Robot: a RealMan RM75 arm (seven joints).
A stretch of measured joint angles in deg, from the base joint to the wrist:
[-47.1, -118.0, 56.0, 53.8, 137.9, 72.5, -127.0]
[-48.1, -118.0, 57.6, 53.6, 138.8, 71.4, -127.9]
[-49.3, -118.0, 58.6, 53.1, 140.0, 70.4, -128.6]
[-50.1, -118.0, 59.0, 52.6, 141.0, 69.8, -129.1]
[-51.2, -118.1, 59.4, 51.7, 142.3, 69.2, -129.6]
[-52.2, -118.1, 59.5, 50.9, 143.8, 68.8, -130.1]
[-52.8, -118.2, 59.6, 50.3, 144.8, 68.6, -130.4]
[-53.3, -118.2, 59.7, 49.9, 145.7, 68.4, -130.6]
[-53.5, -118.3, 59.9, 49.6, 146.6, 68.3, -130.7]
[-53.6, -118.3, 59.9, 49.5, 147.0, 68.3, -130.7]
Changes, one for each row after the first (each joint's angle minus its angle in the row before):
[-1.0, 0.0, 1.6, -0.2, 0.9, -1.1, -0.9]
[-1.2, 0.0, 1.0, -0.5, 1.2, -1.0, -0.7]
[-0.8, 0.0, 0.4, -0.5, 1.0, -0.6, -0.5]
[-1.1, -0.1, 0.4, -0.9, 1.3, -0.6, -0.5]
[-1.0, 0.0, 0.1, -0.8, 1.5, -0.4, -0.5]
[-0.6, -0.1, 0.1, -0.6, 1.0, -0.2, -0.3]
[-0.5, 0.0, 0.1, -0.4, 0.9, -0.2, -0.2]
[-0.2, -0.1, 0.2, -0.3, 0.9, -0.1, -0.1]
[-0.1, 0.0, 0.0, -0.1, 0.4, 0.0, 0.0]

